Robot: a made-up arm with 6 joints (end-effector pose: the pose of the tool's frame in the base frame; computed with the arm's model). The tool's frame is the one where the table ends. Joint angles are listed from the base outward.
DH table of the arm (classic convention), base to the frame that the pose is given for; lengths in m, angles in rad. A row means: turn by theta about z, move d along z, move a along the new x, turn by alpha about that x. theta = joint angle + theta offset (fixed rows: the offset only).
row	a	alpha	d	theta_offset
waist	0	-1.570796	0.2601	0
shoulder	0.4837	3.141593	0	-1.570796
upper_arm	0	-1.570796	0	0
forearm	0	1.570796	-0.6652	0
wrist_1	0	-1.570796	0.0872	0
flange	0	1.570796	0	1.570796
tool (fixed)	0	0	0	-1.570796
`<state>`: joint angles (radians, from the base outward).
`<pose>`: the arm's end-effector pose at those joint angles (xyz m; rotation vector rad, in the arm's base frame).
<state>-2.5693 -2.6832 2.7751 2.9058 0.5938 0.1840</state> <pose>-0.1662 -0.2079 -0.6484 -0.5923 1.6408 0.3133</pose>
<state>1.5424 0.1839 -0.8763 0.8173 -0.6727 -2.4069</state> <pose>0.0730 0.4671 0.1864 0.1526 1.0959 -0.0967</pose>
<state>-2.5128 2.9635 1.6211 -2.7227 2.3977 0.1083</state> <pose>-0.1163 -0.1831 -0.8719 0.3028 -0.5627 0.9423</pose>
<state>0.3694 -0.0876 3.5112 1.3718 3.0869 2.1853</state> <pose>-0.5547 -0.2332 0.3716 -0.7174 -0.5853 0.2108</pose>
